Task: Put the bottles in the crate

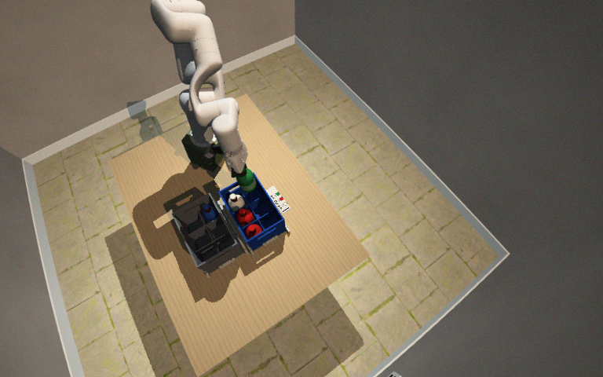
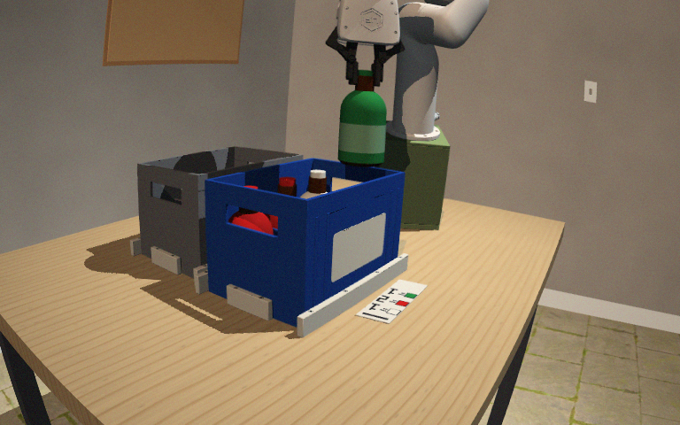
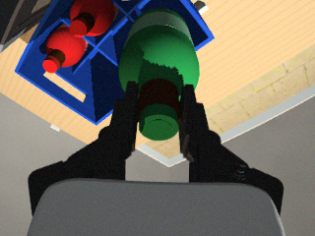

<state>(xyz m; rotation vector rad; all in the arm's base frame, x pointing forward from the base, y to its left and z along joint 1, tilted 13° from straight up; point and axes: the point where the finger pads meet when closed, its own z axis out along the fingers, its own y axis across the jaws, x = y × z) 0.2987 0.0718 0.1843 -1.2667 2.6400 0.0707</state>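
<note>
Now: hand 7 cm above the green-label bottle. The rest, counted from my hand: red bottle 9 cm ahead, 7 cm to the right, 25 cm below; white-label bottle 1 cm ahead, 8 cm to the right, 25 cm below; blue crate 9 cm ahead, 2 cm to the right, 25 cm below.
</note>
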